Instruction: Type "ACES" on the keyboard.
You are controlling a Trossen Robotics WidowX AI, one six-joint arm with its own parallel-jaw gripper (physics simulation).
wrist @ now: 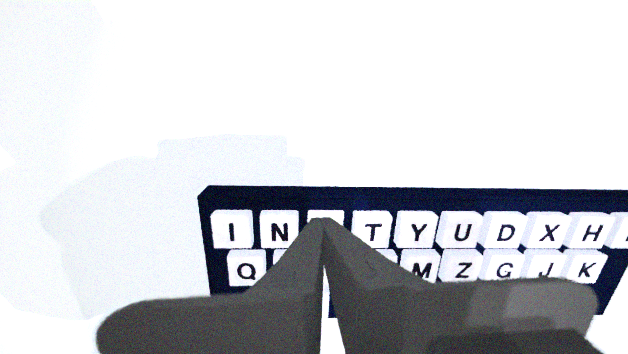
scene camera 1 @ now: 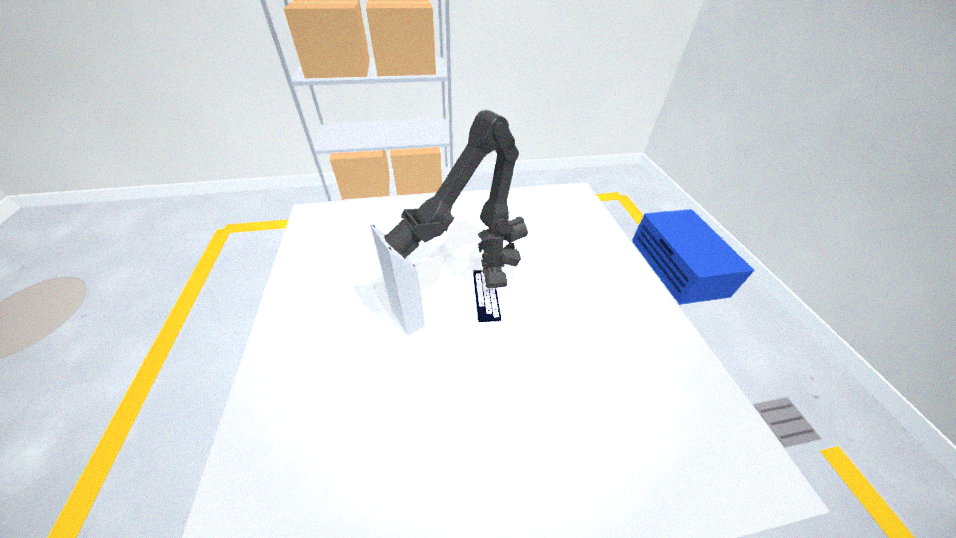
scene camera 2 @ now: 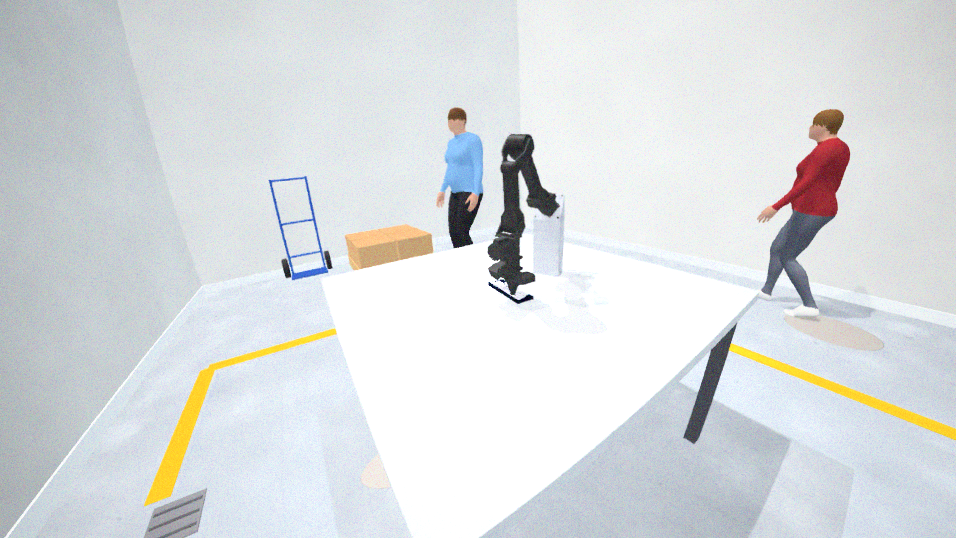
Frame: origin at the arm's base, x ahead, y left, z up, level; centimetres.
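Where they show: gripper, between the fingertips: [wrist: 320,226] [scene camera 2: 512,294]; arm's base, origin of its link: [scene camera 1: 394,246] [scene camera 2: 549,207].
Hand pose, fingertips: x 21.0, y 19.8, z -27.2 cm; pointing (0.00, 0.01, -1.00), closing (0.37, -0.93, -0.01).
Things, the pixels of their top centre, and the offset from my fingertips. Level surfaces: height alone.
- keyboard, centre of its top: [wrist: 431,270] [scene camera 1: 486,292] [scene camera 2: 509,287] dx -0.2, dy -5.5, dz +0.5 cm
- white table, height of its surface: dz -1.1 cm
- N key, centre of its top: [wrist: 279,232] dx -0.6, dy +1.7, dz +0.5 cm
- T key, centre of its top: [wrist: 372,232] dx +0.7, dy -2.0, dz +0.5 cm
The keyboard [scene camera 1: 480,315] [scene camera 2: 518,300] [wrist: 400,197] is a dark blue board with white keys, lying flat on the white table [scene camera 1: 467,414] [scene camera 2: 467,374]. My gripper [scene camera 1: 495,286] [scene camera 2: 513,292] [wrist: 320,226] is shut and empty and points down at the keyboard's top row. In the wrist view its tips cover most of the A key [wrist: 336,216], between the N key [wrist: 279,231] and the T key [wrist: 372,231]; the letter is hidden. I cannot tell whether the tips touch it. The fingers hide part of the second row and the bottom row, so C, E and S do not show.
A white upright panel [scene camera 1: 394,281] [scene camera 2: 548,244] stands by the arm's base, beside the keyboard. Beyond the table are a blue cabinet [scene camera 1: 701,254], cardboard boxes [scene camera 2: 389,247], a blue hand truck [scene camera 2: 309,273], a person in light blue [scene camera 2: 463,163] and a person in red [scene camera 2: 818,177].
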